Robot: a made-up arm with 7 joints.
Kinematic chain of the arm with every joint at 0, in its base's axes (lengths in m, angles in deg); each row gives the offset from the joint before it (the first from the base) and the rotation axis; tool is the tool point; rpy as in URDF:
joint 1: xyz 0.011 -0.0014 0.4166 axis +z
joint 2: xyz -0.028 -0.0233 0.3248 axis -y
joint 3: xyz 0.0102 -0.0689 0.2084 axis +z
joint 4: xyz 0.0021 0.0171 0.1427 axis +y
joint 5: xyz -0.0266 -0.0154 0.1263 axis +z
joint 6: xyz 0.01 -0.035 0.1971 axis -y
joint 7: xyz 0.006 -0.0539 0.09 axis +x
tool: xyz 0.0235 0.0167 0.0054 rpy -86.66 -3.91 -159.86
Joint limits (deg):
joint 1: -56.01..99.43
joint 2: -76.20..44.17
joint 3: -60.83..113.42
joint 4: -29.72..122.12
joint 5: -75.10..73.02
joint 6: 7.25..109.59
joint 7: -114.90..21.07
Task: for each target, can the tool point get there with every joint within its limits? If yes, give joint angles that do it. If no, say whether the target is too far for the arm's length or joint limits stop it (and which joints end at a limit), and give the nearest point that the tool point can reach.
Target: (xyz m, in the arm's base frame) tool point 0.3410 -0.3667 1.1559
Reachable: yes | joints -41.26 -17.16 14.28 57.95 53.52 37.27 -41.69
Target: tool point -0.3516 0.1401 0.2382
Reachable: no: joint limits stop it (at a limit: joint 1, joint 2, joint 4, joint 5, joint 7) | nearest point -0.1966 0.2186 0.4640 | short by 0.285 m
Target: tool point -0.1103 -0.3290 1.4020
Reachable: yes | joints 54.15 16.53 -46.96 -1.50 17.29 77.03 -22.21
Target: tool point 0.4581 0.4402 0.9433
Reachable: yes | joints 45.98 -55.03 48.51 34.33 48.41 87.56 -59.01
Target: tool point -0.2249 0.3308 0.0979
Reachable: no: joint limits stop it (at a limit: joint 1, joint 2, joint 5, joint 7) | nearest point -0.1082 0.3284 0.4023 | short by 0.326 m
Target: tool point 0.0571 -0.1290 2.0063
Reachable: no: too far | nearest point 0.0510 -0.1121 1.5325 | short by 0.474 m
